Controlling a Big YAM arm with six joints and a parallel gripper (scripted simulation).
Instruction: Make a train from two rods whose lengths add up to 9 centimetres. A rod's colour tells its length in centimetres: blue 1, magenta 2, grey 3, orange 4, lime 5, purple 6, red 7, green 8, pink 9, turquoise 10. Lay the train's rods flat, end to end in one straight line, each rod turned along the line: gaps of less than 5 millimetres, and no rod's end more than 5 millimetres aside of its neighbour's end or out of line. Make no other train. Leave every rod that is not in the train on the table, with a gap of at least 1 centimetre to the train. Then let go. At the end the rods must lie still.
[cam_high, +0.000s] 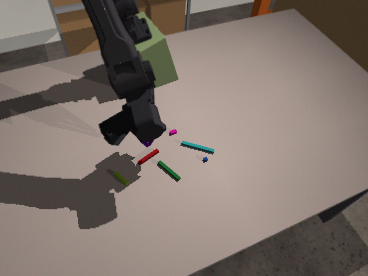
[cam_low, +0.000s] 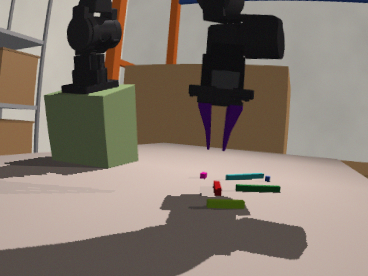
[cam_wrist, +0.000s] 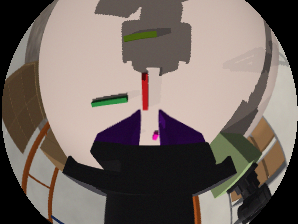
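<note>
Now: the red rod 70 mm below my hand and 10 mm ahead of it. Also, from my hand: magenta rod (100 mm to the left, 70 mm below, 60 mm behind); lime rod (90 mm to the right, 70 mm below, 50 mm ahead); green rod (70 mm below, 70 mm ahead, 50 mm to the left).
</note>
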